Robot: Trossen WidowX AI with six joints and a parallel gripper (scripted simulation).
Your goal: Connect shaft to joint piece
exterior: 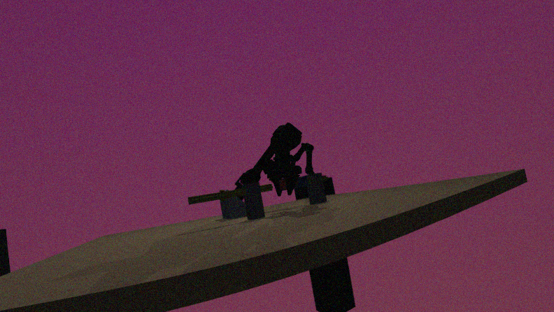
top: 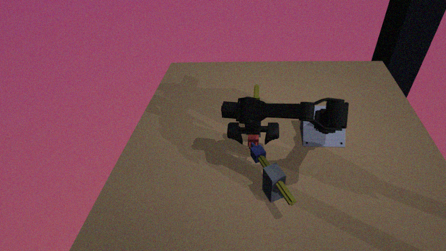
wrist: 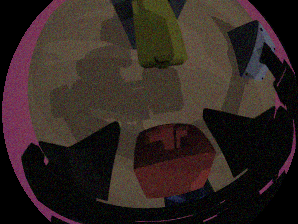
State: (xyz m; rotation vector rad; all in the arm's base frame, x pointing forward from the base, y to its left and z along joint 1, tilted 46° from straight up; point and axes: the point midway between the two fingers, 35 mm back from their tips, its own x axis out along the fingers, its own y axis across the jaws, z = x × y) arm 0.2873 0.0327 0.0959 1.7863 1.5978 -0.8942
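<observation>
Right now my gripper tip is 40 mm below the red square joint piece and 20 mm to the right of it.
</observation>
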